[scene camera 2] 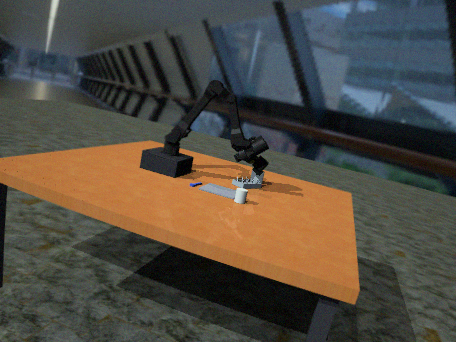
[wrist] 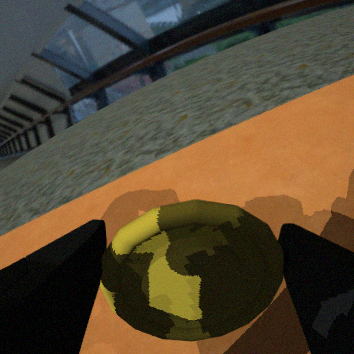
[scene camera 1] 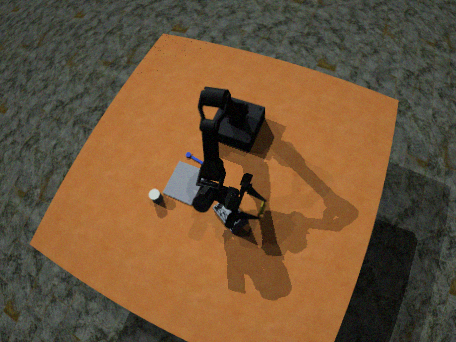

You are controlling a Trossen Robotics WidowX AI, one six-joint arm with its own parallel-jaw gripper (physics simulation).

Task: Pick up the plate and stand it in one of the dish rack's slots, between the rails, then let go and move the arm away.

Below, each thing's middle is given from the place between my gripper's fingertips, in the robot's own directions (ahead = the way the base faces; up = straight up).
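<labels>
Grey mat (scene camera 1: 182,186): my hand 13 cm above it, 3 cm short of it, 33 cm to the left of it.
</labels>
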